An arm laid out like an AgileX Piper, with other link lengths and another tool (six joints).
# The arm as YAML. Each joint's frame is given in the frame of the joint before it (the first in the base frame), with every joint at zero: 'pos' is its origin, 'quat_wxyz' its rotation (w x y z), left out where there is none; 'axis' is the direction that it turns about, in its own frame. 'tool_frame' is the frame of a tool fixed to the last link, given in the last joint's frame.
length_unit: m
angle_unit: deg
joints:
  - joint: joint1
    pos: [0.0, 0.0, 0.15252]
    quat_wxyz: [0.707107, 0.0, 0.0, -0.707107]
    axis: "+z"
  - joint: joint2
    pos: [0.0, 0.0, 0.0]
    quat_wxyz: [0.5, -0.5, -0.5, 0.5]
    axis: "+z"
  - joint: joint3
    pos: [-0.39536, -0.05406, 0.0]
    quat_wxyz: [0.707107, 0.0, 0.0, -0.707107]
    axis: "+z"
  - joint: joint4
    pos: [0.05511, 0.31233, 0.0]
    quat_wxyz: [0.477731, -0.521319, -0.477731, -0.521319]
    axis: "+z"
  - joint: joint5
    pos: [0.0, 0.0, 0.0]
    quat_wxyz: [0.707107, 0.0, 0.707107, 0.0]
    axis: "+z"
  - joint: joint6
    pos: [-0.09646, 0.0, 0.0]
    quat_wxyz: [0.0, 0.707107, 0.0, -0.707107]
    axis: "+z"
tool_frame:
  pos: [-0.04, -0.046, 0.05]
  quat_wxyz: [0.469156, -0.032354, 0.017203, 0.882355]
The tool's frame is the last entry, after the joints.
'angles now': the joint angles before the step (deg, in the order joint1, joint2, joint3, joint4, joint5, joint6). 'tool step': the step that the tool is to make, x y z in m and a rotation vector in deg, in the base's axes. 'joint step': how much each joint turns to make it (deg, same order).
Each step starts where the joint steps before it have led.
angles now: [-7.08, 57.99, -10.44, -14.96, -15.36, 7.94]
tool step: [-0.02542, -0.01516, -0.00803, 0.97, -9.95, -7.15]
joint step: [-0.01, -0.05, 8.61, 18.27, -17.97, -12.44]
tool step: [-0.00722, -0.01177, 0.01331, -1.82, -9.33, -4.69]
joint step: [0.02, 2.15, 2.74, 5.52, -14.64, -2.74]
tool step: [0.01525, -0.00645, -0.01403, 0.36, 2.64, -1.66]
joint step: [0.00, 6.88, 0.00, 1.54, -4.29, -0.14]
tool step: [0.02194, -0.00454, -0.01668, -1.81, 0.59, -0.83]
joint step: [-0.01, 11.52, 0.00, 0.08, -11.34, 0.01]
